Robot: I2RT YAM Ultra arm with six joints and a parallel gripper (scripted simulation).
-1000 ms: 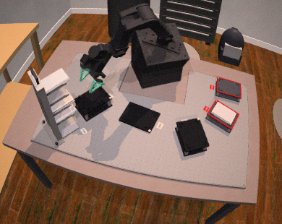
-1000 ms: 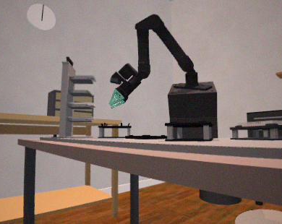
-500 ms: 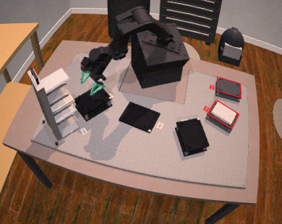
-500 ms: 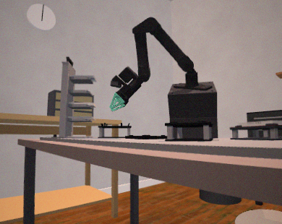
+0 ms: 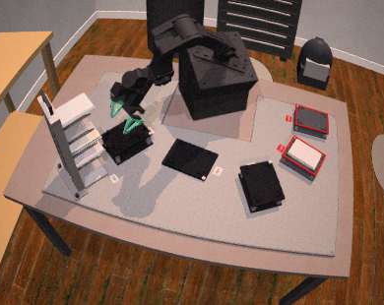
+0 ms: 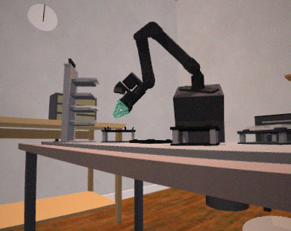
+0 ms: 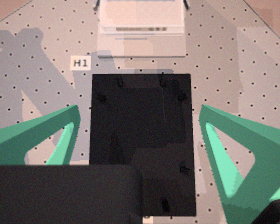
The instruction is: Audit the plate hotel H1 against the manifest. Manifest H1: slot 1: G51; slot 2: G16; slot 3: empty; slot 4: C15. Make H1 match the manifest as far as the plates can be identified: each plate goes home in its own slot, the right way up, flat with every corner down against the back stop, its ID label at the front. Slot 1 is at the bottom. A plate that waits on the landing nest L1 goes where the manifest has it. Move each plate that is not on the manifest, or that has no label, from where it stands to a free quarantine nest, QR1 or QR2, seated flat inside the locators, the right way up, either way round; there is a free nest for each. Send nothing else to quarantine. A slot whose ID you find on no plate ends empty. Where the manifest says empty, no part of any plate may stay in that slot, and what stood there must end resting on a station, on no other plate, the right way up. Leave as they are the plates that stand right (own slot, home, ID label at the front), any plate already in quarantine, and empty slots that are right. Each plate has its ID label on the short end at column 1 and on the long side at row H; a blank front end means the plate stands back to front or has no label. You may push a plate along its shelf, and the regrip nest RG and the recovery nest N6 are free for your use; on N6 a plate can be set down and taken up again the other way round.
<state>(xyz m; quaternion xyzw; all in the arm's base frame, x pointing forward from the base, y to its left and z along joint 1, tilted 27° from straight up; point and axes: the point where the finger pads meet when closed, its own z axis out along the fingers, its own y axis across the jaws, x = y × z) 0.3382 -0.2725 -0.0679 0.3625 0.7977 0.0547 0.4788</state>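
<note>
The black regrip nest is 20 mm behind my hand, 10 mm to the left of it and 80 mm below it. The rest, counted from my hand: RG label: 100 mm behind, 70 mm to the left, 130 mm below; plate hotel H1: 190 mm ahead, 140 mm to the right, 50 mm above; H1 tag: 140 mm ahead, 20 mm to the left, 130 mm below.
</note>
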